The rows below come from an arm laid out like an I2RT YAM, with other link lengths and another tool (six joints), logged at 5 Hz.
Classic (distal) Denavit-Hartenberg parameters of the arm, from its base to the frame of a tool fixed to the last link. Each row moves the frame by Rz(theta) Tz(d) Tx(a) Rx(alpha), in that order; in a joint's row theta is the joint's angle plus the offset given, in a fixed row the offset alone. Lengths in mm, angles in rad.
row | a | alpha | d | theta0
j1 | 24.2 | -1.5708 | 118.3 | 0
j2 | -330 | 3.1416 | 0 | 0
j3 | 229.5 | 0 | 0 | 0.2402
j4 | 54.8 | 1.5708 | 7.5 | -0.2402
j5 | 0 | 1.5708 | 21.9 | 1.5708
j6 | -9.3 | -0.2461 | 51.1 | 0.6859
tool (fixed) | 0 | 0 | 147.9 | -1.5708
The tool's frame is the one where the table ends.
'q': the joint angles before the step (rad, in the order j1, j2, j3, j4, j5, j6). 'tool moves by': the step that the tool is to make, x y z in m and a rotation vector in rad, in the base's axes. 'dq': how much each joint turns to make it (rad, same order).
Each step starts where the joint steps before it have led.
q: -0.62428 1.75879 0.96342 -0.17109 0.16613 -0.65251
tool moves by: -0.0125 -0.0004 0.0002 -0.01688 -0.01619 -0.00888
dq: -0.02191 -0.03791 -0.05984 0.04712 -0.00429 -0.01310
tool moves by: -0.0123 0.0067 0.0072 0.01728 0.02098 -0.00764
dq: -0.00602 -0.03765 0.00452 -0.06964 0.00005 0.00197
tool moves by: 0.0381 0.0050 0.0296 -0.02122 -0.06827 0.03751
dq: 0.06805 -0.00222 0.11186 -0.05231 0.00009 0.03827
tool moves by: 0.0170 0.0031 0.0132 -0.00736 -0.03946 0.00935
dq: 0.02864 -0.00005 0.04438 -0.01124 0.00040 0.02481
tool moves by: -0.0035 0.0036 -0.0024 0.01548 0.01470 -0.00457
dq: 0.00247 -0.00009 0.00025 -0.02243 0.00026 0.00901
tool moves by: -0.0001 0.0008 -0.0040 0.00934 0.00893 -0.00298
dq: 0.00116 0.01020 0.00002 -0.00319 0.00000 0.00534
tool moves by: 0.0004 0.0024 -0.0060 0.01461 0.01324 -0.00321
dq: 0.00534 0.01510 -0.00016 -0.00533 0.00077 0.01030
